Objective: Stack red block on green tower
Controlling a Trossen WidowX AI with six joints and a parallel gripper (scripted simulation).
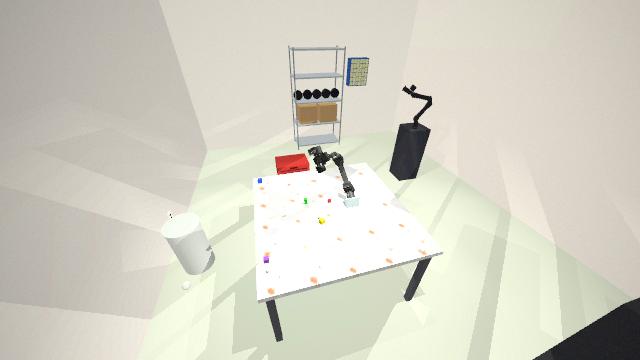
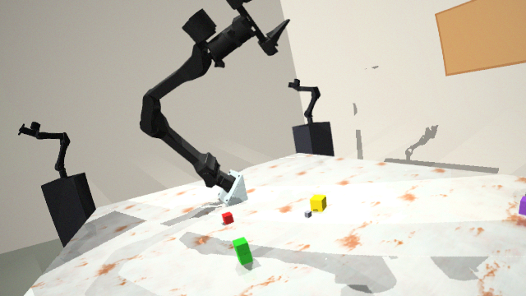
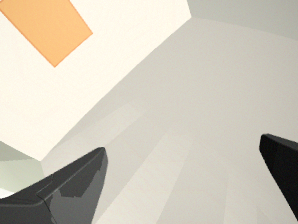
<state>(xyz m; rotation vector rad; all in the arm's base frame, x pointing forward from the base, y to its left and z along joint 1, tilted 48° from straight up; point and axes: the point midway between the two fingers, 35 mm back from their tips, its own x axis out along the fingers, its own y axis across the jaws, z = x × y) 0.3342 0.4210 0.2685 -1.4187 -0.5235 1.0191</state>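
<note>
Right now the small red block is 540 mm below my gripper tip, 190 mm behind it and 180 mm to the right of it. From my gripper tip the other things lie so: tiny grey cube: 550 mm below, 40 mm behind; yellow block: 540 mm below, 60 mm behind, 50 mm to the left; purple block: 540 mm below, 400 mm ahead, 310 mm to the left.
</note>
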